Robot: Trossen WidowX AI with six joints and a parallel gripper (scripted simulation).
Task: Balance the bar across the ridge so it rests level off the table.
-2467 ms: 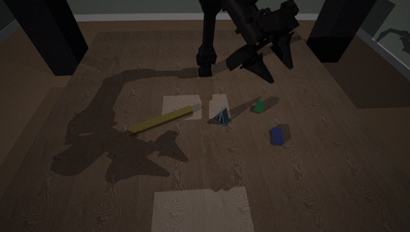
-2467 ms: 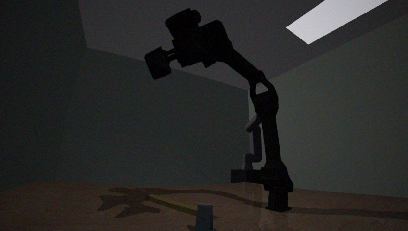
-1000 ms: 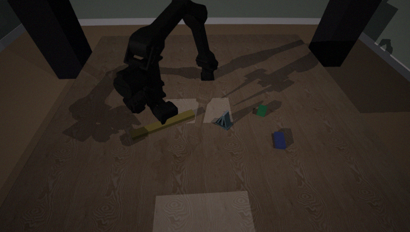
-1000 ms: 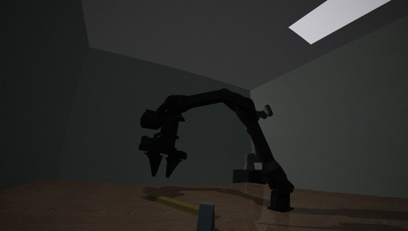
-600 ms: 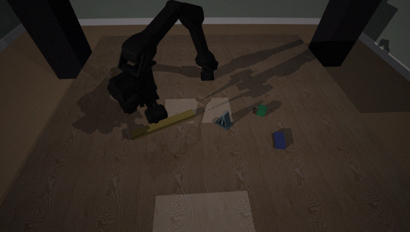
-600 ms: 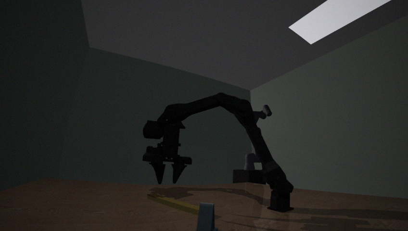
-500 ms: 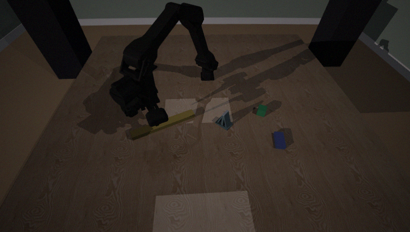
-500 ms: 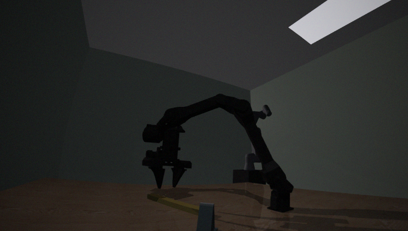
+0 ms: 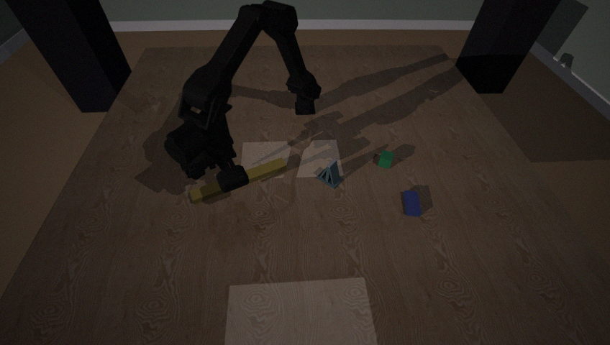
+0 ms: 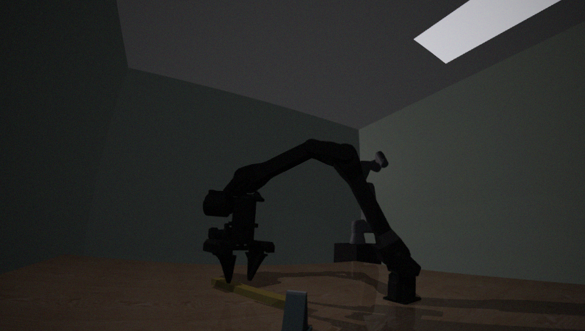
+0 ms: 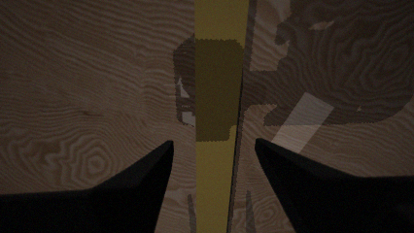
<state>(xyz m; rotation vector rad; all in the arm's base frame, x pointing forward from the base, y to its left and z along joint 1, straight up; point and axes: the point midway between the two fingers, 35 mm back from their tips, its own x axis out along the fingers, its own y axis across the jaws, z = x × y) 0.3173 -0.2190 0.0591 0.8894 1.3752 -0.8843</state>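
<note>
My gripper tip is now 30 mm to the right of the yellow bar, 20 mm above it and 10 mm past it. The rest, counted from my gripper tip: blue block (460 mm to the left, 80 mm ahead, 20 mm below); green block (430 mm to the left, 60 mm behind, 10 mm below).
</note>
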